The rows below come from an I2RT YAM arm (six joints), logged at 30 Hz.
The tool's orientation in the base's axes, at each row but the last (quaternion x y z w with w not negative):
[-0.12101, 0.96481, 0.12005, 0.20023]
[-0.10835, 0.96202, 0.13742, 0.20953]
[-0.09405, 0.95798, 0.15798, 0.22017]
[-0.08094, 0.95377, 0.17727, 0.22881]
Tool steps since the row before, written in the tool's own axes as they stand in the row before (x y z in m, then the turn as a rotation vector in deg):
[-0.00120, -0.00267, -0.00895, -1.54, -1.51, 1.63]
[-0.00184, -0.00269, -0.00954, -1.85, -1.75, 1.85]
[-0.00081, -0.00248, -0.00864, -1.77, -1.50, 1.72]
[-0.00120, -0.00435, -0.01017, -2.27, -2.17, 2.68]
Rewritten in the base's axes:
[-0.00138, -0.00480, 0.00798, 2.38, -0.68, -1.09]
[-0.00121, -0.00520, 0.00855, 2.80, -0.79, -1.20]
[-0.00205, -0.00520, 0.00709, 2.62, -0.61, -1.06]
[-0.00206, -0.00775, 0.00771, 3.61, -0.83, -1.83]

